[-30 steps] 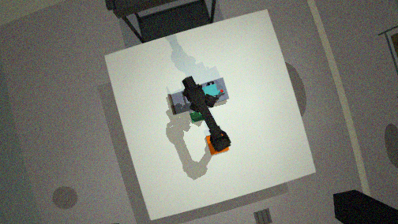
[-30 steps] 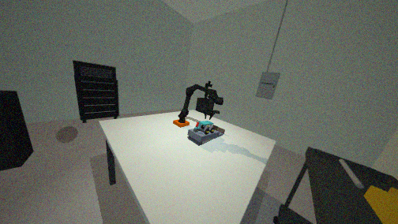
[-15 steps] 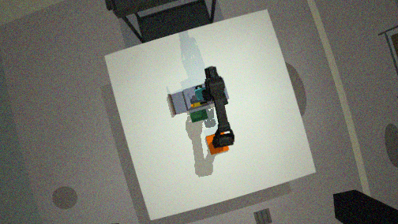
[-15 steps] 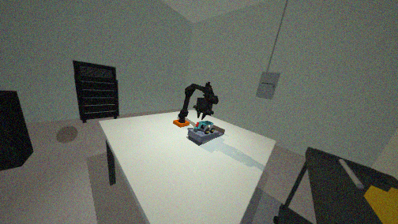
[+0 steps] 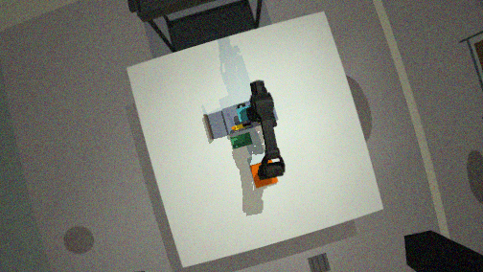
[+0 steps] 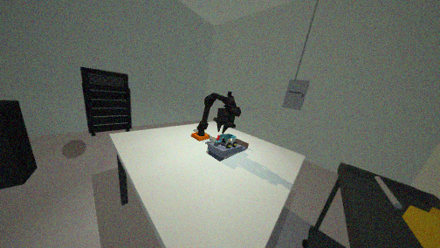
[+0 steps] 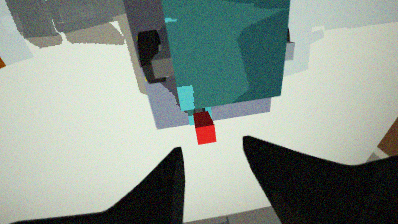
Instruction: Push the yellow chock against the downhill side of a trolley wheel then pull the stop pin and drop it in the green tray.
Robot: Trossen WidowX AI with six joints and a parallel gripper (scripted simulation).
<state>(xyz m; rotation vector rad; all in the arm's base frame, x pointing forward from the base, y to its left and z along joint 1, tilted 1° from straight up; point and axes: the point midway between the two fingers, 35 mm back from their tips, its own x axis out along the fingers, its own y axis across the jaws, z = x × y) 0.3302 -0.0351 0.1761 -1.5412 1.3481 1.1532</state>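
The red-headed stop pin is 2 cm to the right of my gripper tip and 6 cm below it. Round my gripper tip: yellow chock 6 cm behind, 16 cm to the left, 10 cm below; then grey ramp 1 cm ahead, 9 cm to the left, 14 cm below; then teal trolley 1 cm ahead, 8 cm to the left, 7 cm below.
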